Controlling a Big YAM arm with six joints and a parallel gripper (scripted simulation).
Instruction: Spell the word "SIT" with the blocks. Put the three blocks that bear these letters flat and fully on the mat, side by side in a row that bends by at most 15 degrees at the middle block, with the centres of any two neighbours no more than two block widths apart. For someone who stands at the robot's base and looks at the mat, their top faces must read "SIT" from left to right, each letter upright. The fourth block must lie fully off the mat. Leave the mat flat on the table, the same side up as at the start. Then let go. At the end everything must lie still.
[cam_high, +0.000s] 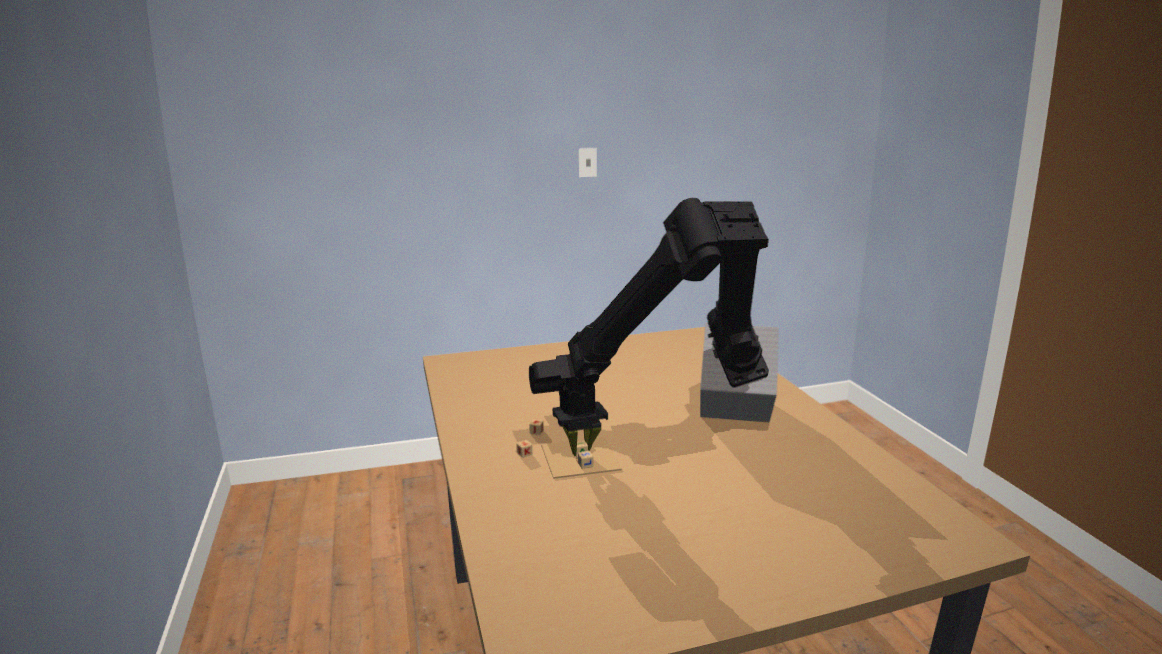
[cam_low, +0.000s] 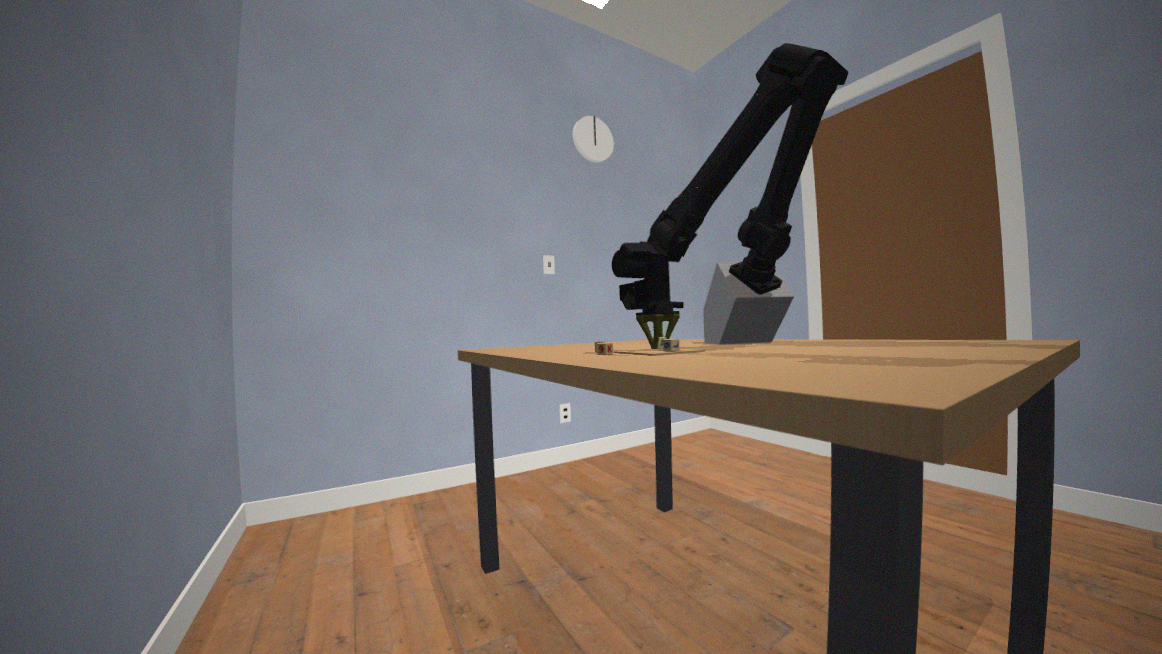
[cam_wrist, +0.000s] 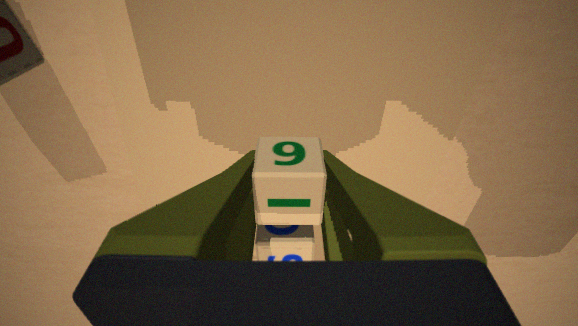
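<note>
Right now the green-lettered block is right at my hand. From my hand the other things lie so: T block 12 cm ahead, 3 cm to the right; then tan mat 2 cm below.
</note>
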